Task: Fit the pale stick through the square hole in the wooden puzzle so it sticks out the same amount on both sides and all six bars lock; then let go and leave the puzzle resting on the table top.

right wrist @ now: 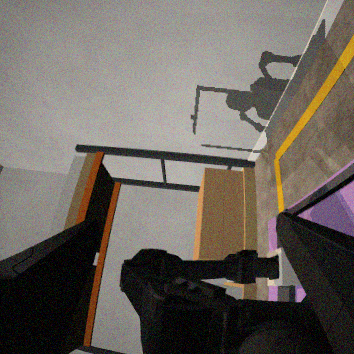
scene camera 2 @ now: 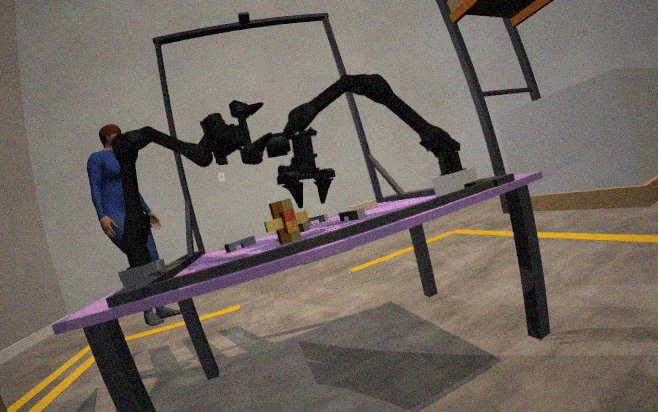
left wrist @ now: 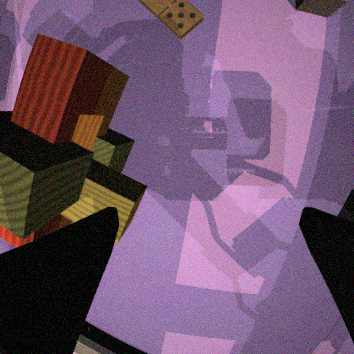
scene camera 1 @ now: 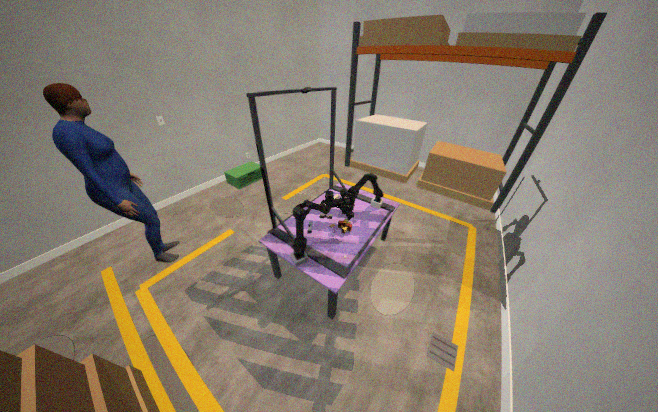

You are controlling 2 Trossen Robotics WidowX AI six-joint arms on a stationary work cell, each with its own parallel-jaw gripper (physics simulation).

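Seen in the pictures: left gripper, fingertip midpoint: (scene camera 2: 312, 205) (left wrist: 211, 217) (scene camera 1: 347, 217); right gripper, fingertip midpoint: (right wrist: 189, 225) (scene camera 2: 266, 117) (scene camera 1: 354, 199); left arm's base at its link origin: (right wrist: 273, 267) (scene camera 2: 452, 172) (scene camera 1: 377, 200); right arm's base at its link origin: (scene camera 2: 141, 265) (scene camera 1: 299, 255).
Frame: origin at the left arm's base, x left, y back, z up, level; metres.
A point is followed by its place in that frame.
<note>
The wooden puzzle (scene camera 1: 344, 226) (scene camera 2: 287, 222) (left wrist: 65, 150), with red, green, yellow and orange-brown bars, stands on the purple table top (scene camera 1: 327, 279) {z -0.061, x 0.036, y -1.000 m}. I cannot make out its square hole. A pale bar (scene camera 2: 363, 205) {z -0.041, x -0.402, y -0.143 m} lies on the table to the right of the puzzle in scene camera 2; whether it is the pale stick is too small to tell. My left gripper (scene camera 2: 312, 204) {z 0.017, x -0.116, y -0.431 m} (left wrist: 211, 217) {z 0.017, x -0.116, y -0.431 m} is open and empty, pointing down above the table, just right of the puzzle in scene camera 2. My right gripper (scene camera 2: 266, 120) {z 0.272, x -0.042, y -0.509 m} (right wrist: 189, 225) {z 0.272, x -0.042, y -0.509 m} is open and empty, raised high and pointing sideways near the left arm's wrist.
A domino (left wrist: 181, 17) {z -0.053, x -0.211, y -0.509 m} and the corner of a brown block (left wrist: 322, 7) {z -0.048, x -0.278, y -0.424 m} lie beyond the puzzle in the left wrist view. A grey notched bar (scene camera 2: 240, 244) {z -0.046, x -0.342, y -0.656 m} lies left of the puzzle, and a dark notched block (scene camera 2: 352, 215) {z -0.046, x -0.150, y -0.306 m} lies right. A frame (scene camera 2: 285, 23) {z 0.957, x -0.593, y -0.187 m} rises behind the table.
</note>
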